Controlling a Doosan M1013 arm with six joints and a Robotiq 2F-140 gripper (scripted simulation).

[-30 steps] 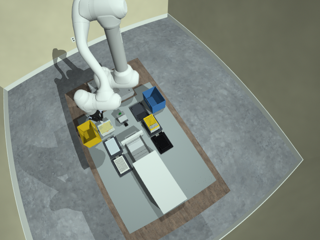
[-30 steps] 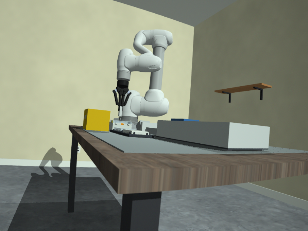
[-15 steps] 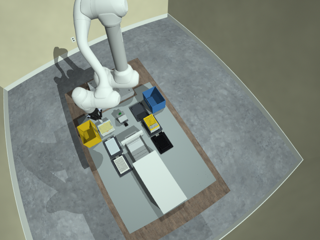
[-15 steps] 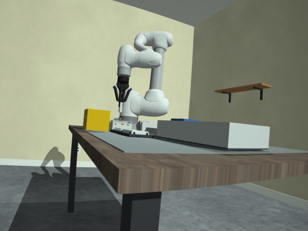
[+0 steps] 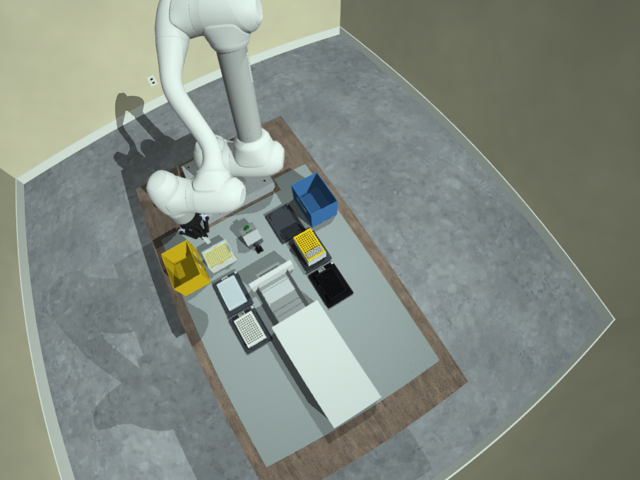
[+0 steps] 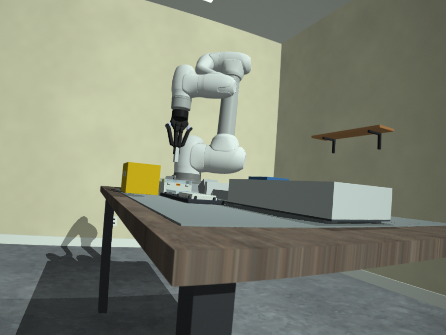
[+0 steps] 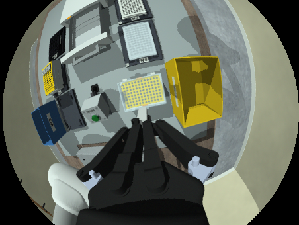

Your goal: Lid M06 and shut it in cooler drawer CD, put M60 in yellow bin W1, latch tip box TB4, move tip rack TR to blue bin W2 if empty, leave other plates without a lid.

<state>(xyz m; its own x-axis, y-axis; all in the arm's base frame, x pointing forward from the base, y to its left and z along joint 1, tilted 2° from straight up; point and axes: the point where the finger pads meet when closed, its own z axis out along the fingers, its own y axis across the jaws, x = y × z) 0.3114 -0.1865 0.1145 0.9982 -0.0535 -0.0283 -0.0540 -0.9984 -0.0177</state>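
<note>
Now: the plate lid 200 mm ahead of my hand, 30 mm to the right of it and 160 mm below it. Also, from my hand: tip box lid: 30 mm ahead, 120 mm below; then tip box TB4: 30 mm ahead, 140 mm below; then green DONE key: 160 mm to the left, 110 mm below.
</note>
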